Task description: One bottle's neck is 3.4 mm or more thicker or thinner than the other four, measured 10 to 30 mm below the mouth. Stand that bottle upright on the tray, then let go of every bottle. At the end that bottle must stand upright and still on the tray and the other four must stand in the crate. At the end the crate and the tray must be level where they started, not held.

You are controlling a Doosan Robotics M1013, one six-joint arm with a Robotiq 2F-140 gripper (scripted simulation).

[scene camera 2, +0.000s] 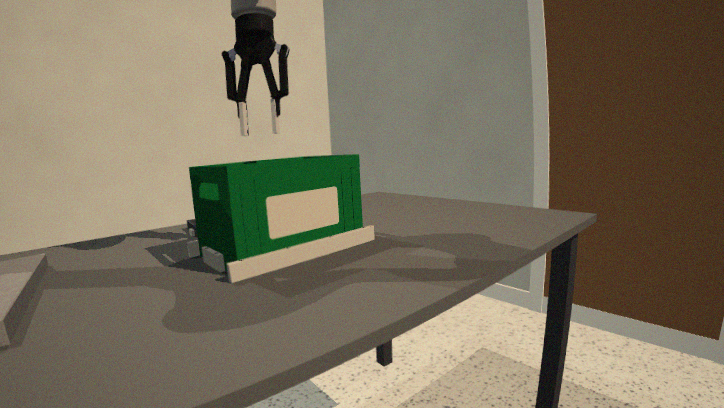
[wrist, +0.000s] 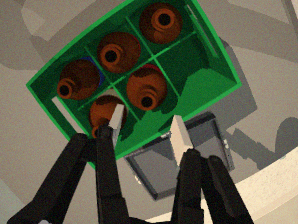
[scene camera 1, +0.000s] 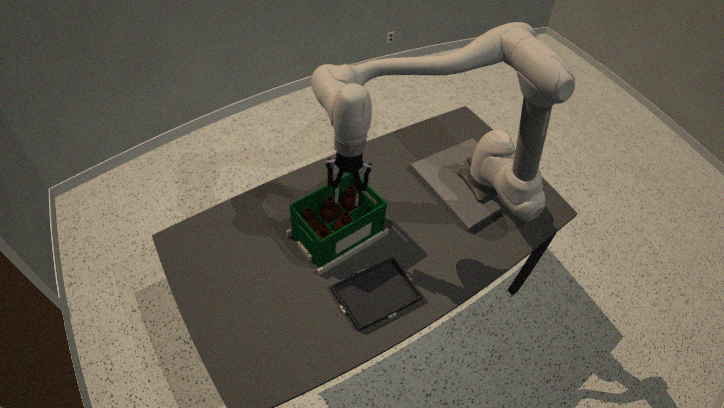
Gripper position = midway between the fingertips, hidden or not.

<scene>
I see my gripper [scene camera 2: 260,134], a bottle [wrist: 101,111], a crate [scene camera 2: 269,205] and a beige rail [scene camera 2: 250,267].
The crate also shows in the wrist view [wrist: 201,78] and in scene camera 1 [scene camera 1: 368,219]. My gripper also shows in the wrist view [wrist: 147,120]. Scene camera 2 misses the bottle, which is hidden by the crate.
</scene>
